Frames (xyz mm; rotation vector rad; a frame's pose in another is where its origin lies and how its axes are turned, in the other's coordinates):
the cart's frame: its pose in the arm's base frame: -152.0 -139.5 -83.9 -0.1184 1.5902 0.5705
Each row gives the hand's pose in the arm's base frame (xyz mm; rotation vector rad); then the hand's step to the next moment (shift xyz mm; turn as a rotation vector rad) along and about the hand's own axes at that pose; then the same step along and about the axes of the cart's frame.
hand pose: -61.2 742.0 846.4 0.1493 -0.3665 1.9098
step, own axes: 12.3 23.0 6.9 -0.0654 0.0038 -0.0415
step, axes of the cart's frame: -2.1 13.5 -23.3 0.0409 -0.0659 0.0012
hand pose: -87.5 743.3 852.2 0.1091 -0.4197 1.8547
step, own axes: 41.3 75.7 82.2 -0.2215 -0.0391 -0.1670
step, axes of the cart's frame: -59.4 50.0 -90.4 0.1503 -0.2285 0.0608
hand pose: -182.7 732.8 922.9 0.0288 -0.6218 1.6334
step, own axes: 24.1 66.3 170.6 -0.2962 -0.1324 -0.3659
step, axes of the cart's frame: -122.3 44.1 -131.0 0.2900 -0.3289 0.2165
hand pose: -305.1 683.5 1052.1 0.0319 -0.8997 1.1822
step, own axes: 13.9 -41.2 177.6 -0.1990 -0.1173 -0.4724
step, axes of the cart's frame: -152.7 -7.1 -100.3 0.3335 -0.2437 0.3254
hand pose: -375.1 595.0 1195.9 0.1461 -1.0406 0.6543
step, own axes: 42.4 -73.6 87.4 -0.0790 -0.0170 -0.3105
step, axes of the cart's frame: -109.2 -35.5 -41.0 0.2089 -0.0830 0.2290
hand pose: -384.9 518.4 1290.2 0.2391 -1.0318 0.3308
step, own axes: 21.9 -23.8 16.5 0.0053 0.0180 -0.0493
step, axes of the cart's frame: -32.2 -16.1 -4.6 0.0232 0.0103 0.0463
